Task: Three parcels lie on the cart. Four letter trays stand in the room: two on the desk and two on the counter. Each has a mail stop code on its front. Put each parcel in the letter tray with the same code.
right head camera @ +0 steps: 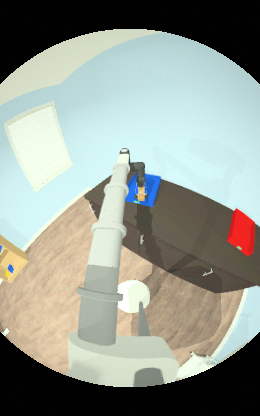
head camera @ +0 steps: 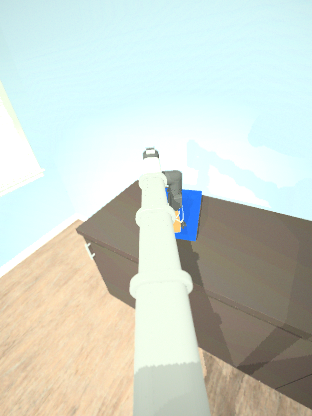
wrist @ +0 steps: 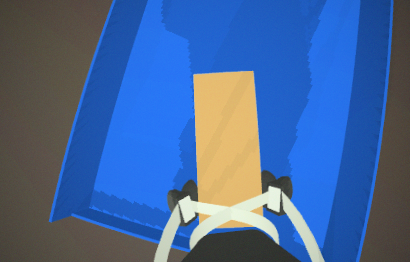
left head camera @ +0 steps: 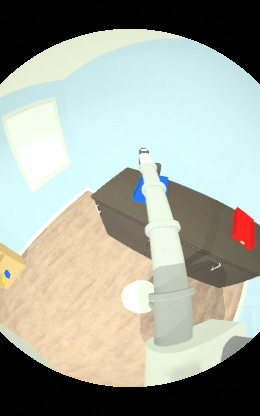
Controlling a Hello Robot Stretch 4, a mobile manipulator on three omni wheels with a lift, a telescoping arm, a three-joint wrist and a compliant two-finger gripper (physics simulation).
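Frame: origin at the robot's base, x ahead, y left, z up, level; metres.
Where they show: gripper, fingertip midpoint: [right head camera: 140,198] [head camera: 174,228] [wrist: 229,189]; robot's base, origin of the base link: [right head camera: 132,295] [left head camera: 139,295].
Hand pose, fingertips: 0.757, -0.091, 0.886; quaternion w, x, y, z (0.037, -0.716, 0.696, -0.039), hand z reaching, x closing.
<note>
Things, the pixels of their top centre, and the offset from my fingertips, as dx, dy, dz. Level surfaces: height alone.
- blue letter tray, middle of its top: [wrist: 239,57] [head camera: 175,205] [right head camera: 142,183] [left head camera: 152,184] +0.112, -0.018, +0.061
- red letter tray, middle of its top: [right head camera: 244,227] [left head camera: 245,224] -0.383, -0.845, +0.061
- dark counter, its level: dz -0.004
A tan, box-shaped parcel [head camera: 177,228] [right head camera: 141,195] [wrist: 227,130] is held between the fingertips of my gripper [head camera: 178,220] [right head camera: 141,191] [wrist: 229,189]. My gripper is shut on it, and the parcel is over the inside of a blue letter tray [head camera: 196,202] [left head camera: 139,194] [right head camera: 154,189] [wrist: 369,125], between its side walls. Whether the parcel touches the tray floor I cannot tell. A red letter tray [left head camera: 243,230] [right head camera: 241,232] stands farther right on the dark counter [head camera: 240,250] [left head camera: 195,215] [right head camera: 190,225]. Small green labels show on the tray fronts; their codes are too small to read. The parcel's code does not show.
My arm [head camera: 160,260] [left head camera: 165,245] [right head camera: 107,245] reaches over the counter to the wall behind. Light wooden furniture [left head camera: 14,257] [right head camera: 19,256] with small blue and yellow things is at the left edge. A white round disc [left head camera: 136,296] [right head camera: 134,295] is low in front of the counter.
</note>
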